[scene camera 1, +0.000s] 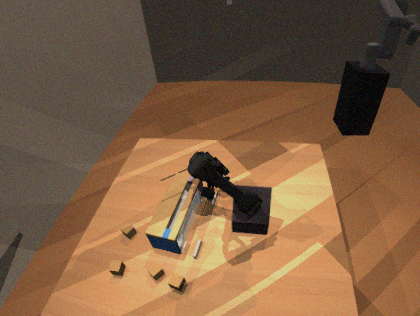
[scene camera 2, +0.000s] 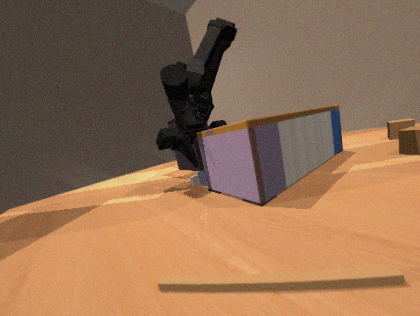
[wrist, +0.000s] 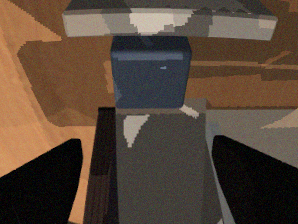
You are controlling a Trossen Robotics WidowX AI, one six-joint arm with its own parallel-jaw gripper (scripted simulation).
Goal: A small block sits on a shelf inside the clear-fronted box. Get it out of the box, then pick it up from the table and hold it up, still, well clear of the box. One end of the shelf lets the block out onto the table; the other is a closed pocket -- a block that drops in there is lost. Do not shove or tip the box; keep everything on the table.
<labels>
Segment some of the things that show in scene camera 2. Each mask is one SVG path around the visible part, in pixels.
My gripper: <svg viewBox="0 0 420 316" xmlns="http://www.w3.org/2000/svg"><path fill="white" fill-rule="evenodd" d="M183 104L174 111L176 118L174 122L177 127L161 128L156 138L158 150L171 148L171 150L180 151L195 167L198 167L198 160L192 147L195 137L197 137L196 133L224 126L227 123L224 120L212 121L209 127L204 128L205 122L200 120L197 114L198 107L194 107L192 104Z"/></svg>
A box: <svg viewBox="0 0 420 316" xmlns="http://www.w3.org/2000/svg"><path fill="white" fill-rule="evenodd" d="M198 174L190 177L191 186L200 184ZM339 105L247 119L196 133L208 191L241 198L244 202L260 207L265 206L265 204L276 198L277 194L343 150Z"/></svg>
A thin stick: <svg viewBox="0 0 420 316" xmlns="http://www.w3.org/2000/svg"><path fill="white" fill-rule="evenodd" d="M405 275L395 266L266 274L161 276L158 287L160 291L335 290L404 285Z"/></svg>
</labels>
